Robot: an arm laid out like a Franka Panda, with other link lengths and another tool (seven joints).
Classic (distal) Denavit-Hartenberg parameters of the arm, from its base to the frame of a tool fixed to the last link. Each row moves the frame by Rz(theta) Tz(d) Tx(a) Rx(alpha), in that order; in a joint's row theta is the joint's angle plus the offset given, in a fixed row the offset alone. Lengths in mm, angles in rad.
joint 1: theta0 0  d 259.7  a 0  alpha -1.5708
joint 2: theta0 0  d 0  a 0  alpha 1.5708
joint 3: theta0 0  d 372.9  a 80  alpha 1.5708
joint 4: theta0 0  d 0  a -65.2  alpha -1.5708
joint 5: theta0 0  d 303.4  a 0  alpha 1.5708
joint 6: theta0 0  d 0  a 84.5  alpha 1.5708
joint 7: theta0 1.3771  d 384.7  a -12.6  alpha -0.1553
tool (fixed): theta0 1.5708  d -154.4  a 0  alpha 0
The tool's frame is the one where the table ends.
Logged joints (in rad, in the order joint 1, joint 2, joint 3, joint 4, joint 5, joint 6, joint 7), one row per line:
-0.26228 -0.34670 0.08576 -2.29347 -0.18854 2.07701 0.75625
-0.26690 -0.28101 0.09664 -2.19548 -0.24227 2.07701 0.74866
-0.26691 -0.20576 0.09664 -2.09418 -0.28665 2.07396 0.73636
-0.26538 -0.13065 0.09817 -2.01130 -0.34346 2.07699 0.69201
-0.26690 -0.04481 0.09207 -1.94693 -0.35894 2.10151 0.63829
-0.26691 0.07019 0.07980 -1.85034 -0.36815 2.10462 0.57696
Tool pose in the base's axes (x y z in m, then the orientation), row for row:
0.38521 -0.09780 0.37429 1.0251 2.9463 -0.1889
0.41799 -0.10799 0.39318 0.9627 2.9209 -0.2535
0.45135 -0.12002 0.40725 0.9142 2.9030 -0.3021
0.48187 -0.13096 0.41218 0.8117 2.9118 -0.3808
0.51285 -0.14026 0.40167 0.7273 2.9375 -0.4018
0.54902 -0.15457 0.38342 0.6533 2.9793 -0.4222
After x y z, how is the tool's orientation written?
As a rotation vector, in radians.
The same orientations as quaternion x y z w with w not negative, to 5 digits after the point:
0.32799 0.94271 -0.06044 0.00817
0.31185 0.94617 -0.08212 0.02785
0.29865 0.94834 -0.09869 0.04153
0.26612 0.95464 -0.12485 0.04742
0.23801 0.96130 -0.13149 0.04440
0.21206 0.96709 -0.13705 0.03121

